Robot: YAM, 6 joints.
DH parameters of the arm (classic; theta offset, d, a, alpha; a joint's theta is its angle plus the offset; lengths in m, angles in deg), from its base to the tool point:
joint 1: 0 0.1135 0.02 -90
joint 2: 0 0 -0.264 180
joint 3: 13.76 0 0.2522 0
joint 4: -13.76 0 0.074 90
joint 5: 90 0 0 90
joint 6: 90 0.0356 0 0
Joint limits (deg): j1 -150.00..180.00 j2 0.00..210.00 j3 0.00..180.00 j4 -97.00..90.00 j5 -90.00..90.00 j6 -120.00..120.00
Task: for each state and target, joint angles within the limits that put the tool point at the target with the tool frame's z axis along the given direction. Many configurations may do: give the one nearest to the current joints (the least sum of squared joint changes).
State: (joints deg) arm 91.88 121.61 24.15 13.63 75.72 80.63
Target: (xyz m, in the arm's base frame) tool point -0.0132 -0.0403 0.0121 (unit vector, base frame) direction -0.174 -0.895 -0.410
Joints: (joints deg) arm 50.27 164.24 0.12 11.26 26.00 80.63
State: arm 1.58 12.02 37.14 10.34 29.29 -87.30
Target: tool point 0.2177 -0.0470 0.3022 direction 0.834 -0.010 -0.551
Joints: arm -13.93 58.36 50.32 -26.12 -11.02 -87.30
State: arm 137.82 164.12 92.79 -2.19 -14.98 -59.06
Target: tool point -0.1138 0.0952 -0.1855 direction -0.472 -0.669 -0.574
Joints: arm 129.18 175.51 47.61 16.89 -52.05 -59.06
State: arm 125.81 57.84 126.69 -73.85 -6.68 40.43
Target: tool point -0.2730 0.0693 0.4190 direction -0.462 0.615 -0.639
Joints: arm 169.53 83.63 98.61 -63.45 31.39 40.43
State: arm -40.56 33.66 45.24 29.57 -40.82 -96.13
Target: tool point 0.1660 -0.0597 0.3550 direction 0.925 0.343 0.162
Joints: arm -28.39 43.87 38.06 19.79 -47.88 -96.13
